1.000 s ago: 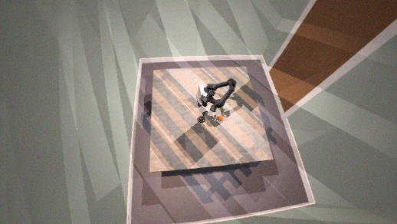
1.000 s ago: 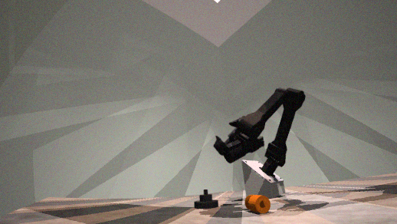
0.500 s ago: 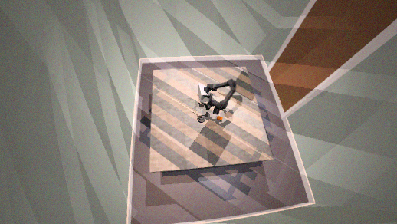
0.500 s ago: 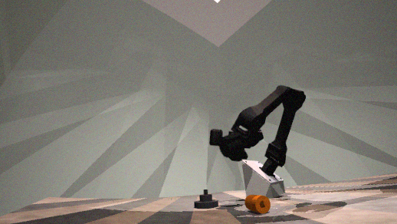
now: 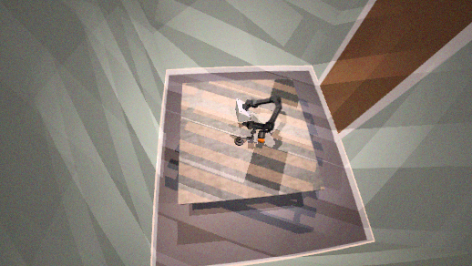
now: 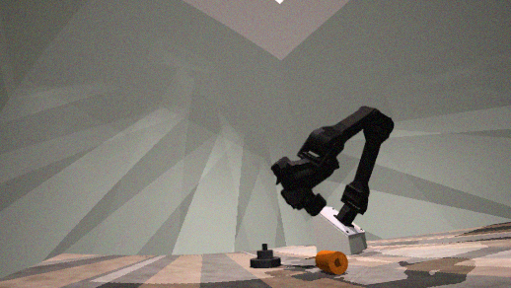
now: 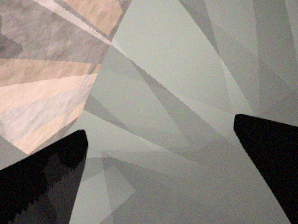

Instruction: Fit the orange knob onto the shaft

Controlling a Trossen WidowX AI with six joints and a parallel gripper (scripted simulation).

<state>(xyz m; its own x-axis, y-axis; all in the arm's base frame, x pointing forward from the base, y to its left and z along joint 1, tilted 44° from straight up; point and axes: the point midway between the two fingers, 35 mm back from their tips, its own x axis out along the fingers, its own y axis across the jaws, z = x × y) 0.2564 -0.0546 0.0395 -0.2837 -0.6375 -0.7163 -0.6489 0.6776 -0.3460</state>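
The orange knob is 90 mm ahead of my gripper tip, 200 mm to the left of it and 180 mm below it. Also, from my gripper tip: dark round pedestal (90 mm ahead, 10 mm to the right, 170 mm below).
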